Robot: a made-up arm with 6 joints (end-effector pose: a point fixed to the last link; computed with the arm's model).
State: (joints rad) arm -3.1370 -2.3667 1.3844 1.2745 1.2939 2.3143
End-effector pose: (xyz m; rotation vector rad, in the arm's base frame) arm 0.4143 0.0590 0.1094 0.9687 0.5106 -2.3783
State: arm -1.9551 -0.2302 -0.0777 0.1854 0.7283 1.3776
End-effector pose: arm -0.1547 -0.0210 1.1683 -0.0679 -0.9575 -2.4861
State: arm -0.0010 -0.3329 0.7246 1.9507 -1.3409 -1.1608
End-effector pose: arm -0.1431 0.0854 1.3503 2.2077 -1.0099 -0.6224
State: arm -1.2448 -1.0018 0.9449 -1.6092 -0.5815 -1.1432
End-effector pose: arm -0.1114 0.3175 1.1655 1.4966 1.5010 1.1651
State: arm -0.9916 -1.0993 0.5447 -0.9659 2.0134 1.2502
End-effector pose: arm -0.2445 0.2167 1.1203 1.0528 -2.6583 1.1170
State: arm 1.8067 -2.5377 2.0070 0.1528 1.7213 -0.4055
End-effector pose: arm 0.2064 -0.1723 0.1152 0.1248 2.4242 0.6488
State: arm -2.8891 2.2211 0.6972 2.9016 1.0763 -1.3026
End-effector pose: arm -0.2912 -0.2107 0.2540 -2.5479 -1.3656 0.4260
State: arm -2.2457 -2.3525 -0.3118 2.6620 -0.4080 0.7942
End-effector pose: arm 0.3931 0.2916 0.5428 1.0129 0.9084 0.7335
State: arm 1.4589 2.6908 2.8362 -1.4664 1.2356 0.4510
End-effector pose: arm 0.1067 0.4531 0.2373 2.4515 1.6898 0.4452
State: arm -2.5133 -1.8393 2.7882 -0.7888 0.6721 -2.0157
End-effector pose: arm 0.3606 0.4314 0.3618 -0.4507 2.5532 -1.2712
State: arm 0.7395 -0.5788 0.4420 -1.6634 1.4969 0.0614
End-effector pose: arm 0.0098 -0.0139 1.1659 -2.0610 -0.1651 -1.3198
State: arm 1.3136 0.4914 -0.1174 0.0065 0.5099 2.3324
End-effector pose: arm 0.2805 0.3190 0.9538 -0.4238 -0.2837 0.2940
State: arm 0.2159 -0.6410 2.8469 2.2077 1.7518 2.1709
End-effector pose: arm -0.4571 0.0224 0.8265 0.6132 0.9000 1.1604
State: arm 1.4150 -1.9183 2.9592 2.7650 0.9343 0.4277
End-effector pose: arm -0.1454 -0.2794 0.3123 -1.9810 0.1079 1.8922
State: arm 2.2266 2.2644 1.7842 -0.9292 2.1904 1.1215
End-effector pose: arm -0.1866 0.4846 0.2551 1.7364 0.8690 0.5616
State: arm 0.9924 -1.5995 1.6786 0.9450 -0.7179 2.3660
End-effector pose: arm -0.2296 -0.5519 0.4961 1.7885 -0.6088 -1.5090
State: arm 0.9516 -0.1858 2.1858 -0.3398 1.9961 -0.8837
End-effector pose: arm -0.0033 -0.2658 1.2756 0.6248 1.5642 -2.0728
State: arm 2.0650 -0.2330 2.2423 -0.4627 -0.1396 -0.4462
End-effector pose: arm 0.2739 -0.1657 1.2659 -0.3572 -0.7303 -2.1943
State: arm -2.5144 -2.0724 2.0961 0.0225 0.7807 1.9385
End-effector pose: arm 0.3185 0.4331 0.2696 -1.3509 -1.4878 2.1034
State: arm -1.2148 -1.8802 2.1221 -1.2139 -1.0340 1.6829
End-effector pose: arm -0.2616 0.5882 0.4908 -1.4170 -1.7590 -0.0019
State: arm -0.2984 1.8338 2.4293 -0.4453 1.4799 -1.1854
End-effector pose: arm 0.5516 -0.2972 0.6949 1.1243 0.0588 2.0527
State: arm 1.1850 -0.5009 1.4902 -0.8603 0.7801 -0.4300
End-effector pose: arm 0.0312 -0.2515 1.2901 -0.6009 -0.2940 -2.3899
